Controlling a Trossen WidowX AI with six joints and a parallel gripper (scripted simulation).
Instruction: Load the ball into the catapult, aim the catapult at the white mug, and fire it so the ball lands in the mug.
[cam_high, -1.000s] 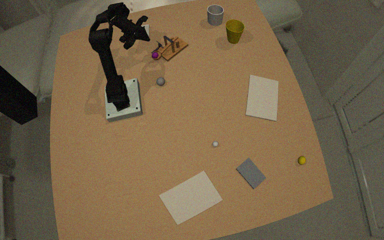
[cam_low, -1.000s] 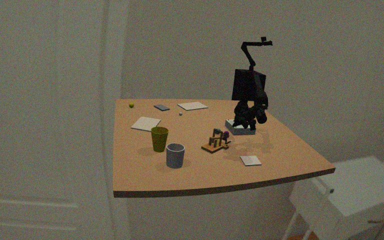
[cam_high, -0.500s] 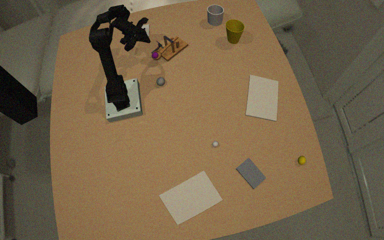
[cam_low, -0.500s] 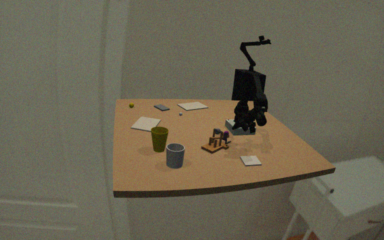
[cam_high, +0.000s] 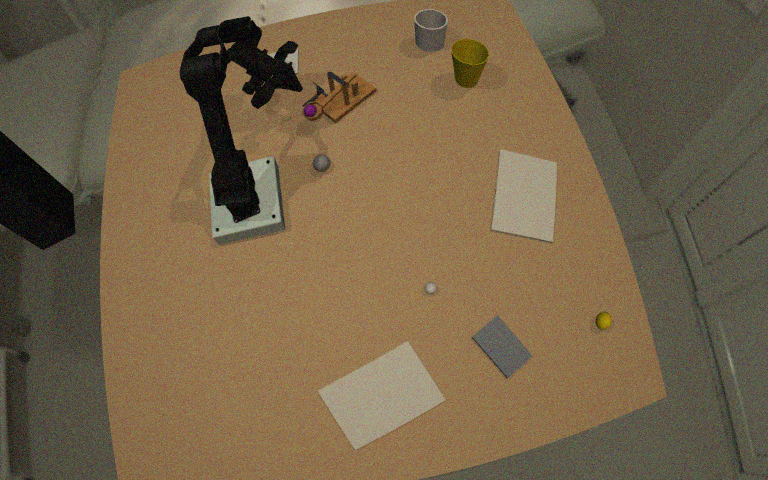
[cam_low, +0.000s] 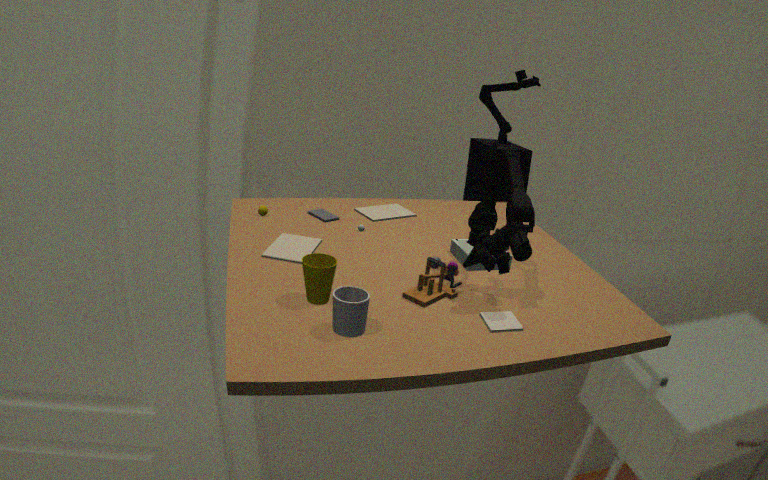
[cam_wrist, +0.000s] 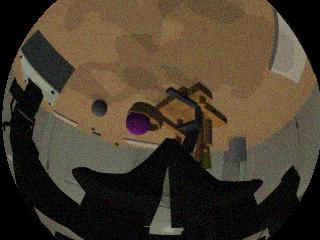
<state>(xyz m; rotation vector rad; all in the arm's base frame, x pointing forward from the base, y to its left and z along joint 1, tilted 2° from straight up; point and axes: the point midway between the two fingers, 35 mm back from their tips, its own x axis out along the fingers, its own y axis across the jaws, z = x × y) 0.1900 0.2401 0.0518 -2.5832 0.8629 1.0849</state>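
My gripper tip is 5 cm to the left of the purple ball and 3 cm above it. The rest, counted from my gripper tip: grey ball 18 cm to the right, 7 cm below, 1 cm behind; then small white tile 20 cm to the left, 8 cm below, 2 cm behind; then wooden catapult 6 cm ahead, 4 cm below, 2 cm to the right.
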